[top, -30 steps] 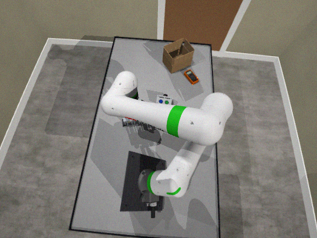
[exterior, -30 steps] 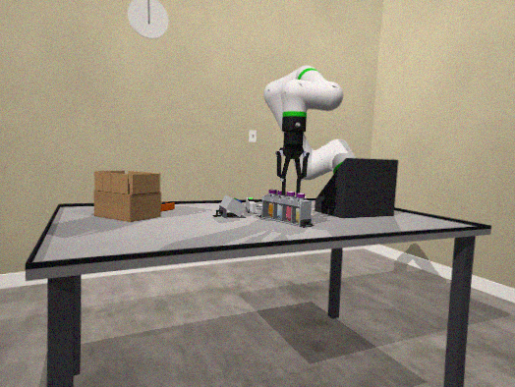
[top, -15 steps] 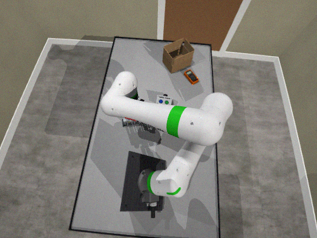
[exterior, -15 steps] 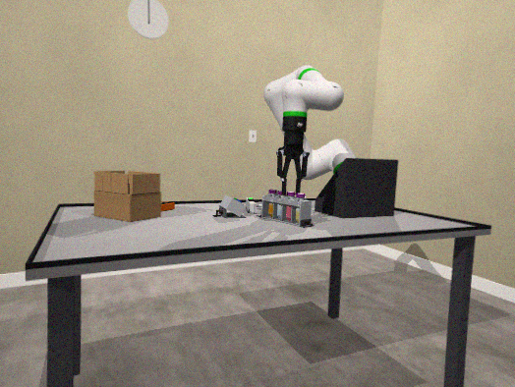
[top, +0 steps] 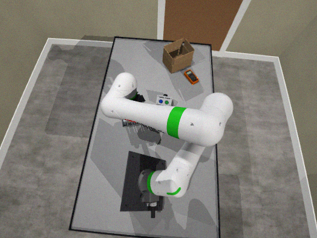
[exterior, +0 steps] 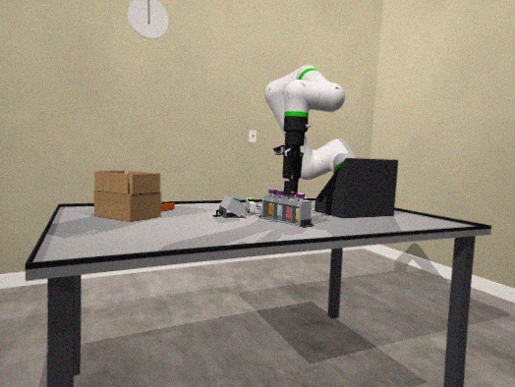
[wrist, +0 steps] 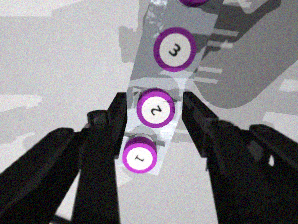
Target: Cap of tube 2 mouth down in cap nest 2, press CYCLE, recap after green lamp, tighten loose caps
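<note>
Right now my hand is 3 cm above the purple cap marked 2. Round my hand: cap 1: 1 cm behind, 5 cm to the left, 3 cm below; cap 3: 1 cm ahead, 5 cm to the right, 3 cm below; cap 4: 2 cm ahead, 10 cm to the right, 3 cm below.
</note>
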